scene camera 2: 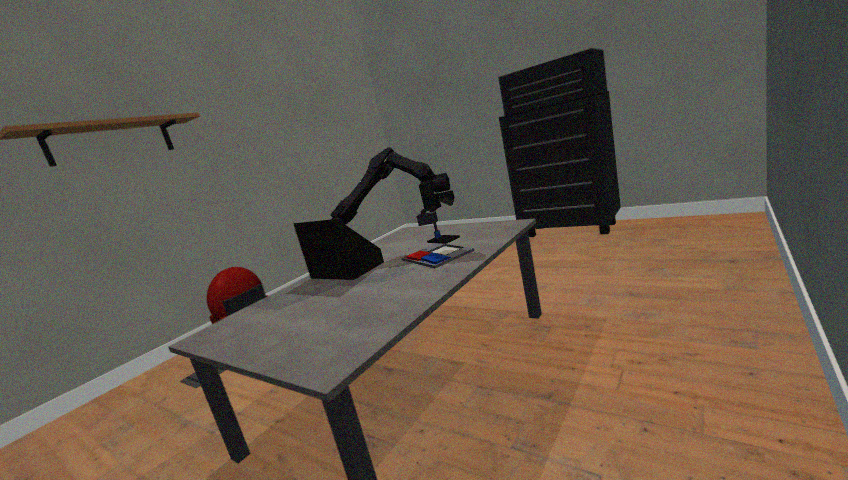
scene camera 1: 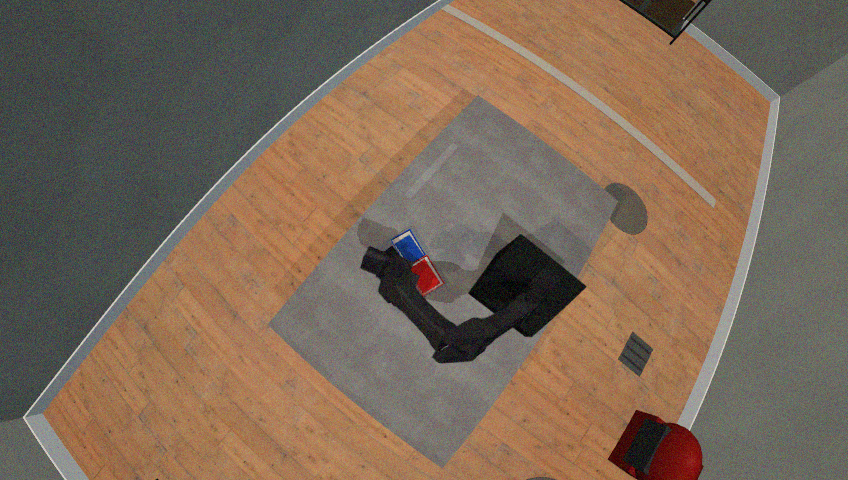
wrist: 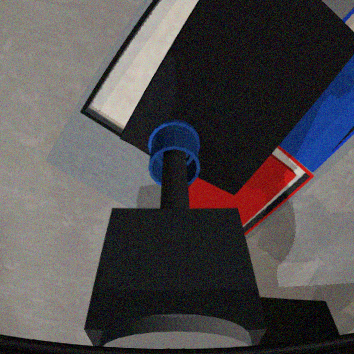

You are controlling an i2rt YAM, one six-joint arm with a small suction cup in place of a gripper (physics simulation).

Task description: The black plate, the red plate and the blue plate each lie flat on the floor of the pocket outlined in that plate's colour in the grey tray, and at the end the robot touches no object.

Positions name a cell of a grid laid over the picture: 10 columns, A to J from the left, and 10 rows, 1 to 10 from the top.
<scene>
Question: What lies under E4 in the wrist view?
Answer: My suction cup.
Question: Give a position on a grey tray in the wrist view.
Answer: At C5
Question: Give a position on a black plate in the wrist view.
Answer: G3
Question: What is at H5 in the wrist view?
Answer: A red plate.
</scene>
